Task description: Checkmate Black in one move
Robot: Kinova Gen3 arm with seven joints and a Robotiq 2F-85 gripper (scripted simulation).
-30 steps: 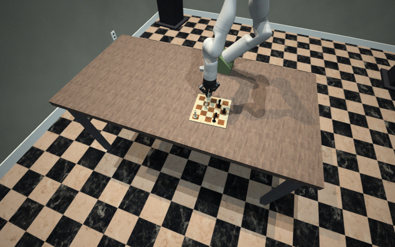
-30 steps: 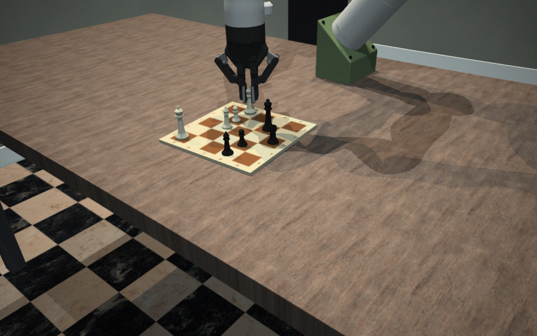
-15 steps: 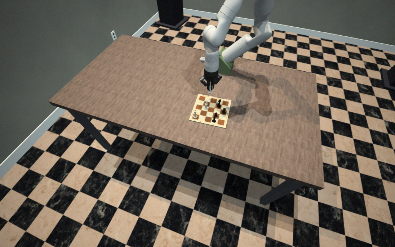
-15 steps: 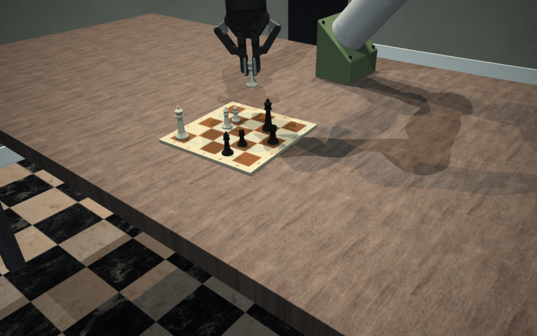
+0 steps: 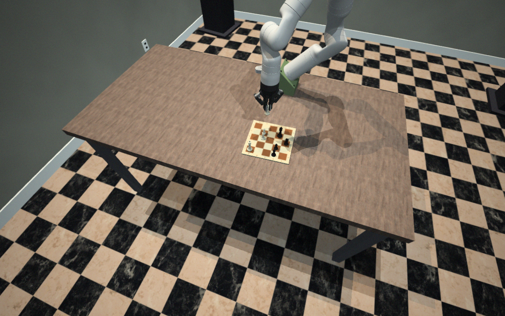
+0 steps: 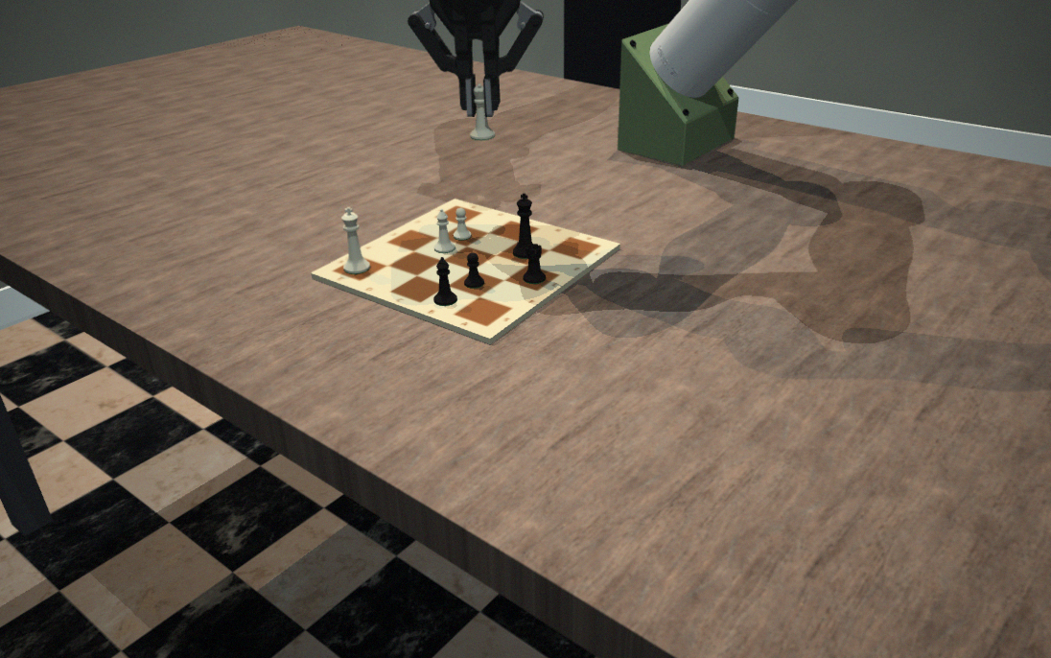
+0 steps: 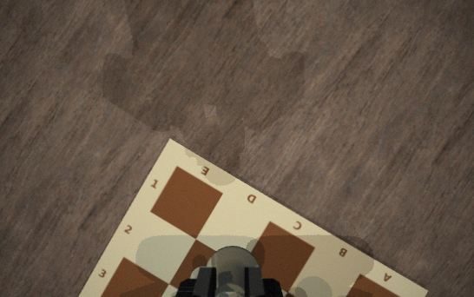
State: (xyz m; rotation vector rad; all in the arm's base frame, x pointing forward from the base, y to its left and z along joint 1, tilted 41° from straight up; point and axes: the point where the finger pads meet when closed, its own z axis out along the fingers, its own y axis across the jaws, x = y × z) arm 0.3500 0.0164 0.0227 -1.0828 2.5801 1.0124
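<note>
Now: the white queen 20 mm below my hand. The rest, counted from my hand: white pawn 40 mm ahead, 10 mm to the left, 120 mm below; black king 20 mm ahead, 80 mm to the left, 110 mm below; white bishop 70 mm ahead, 20 mm to the left, 120 mm below.
</note>
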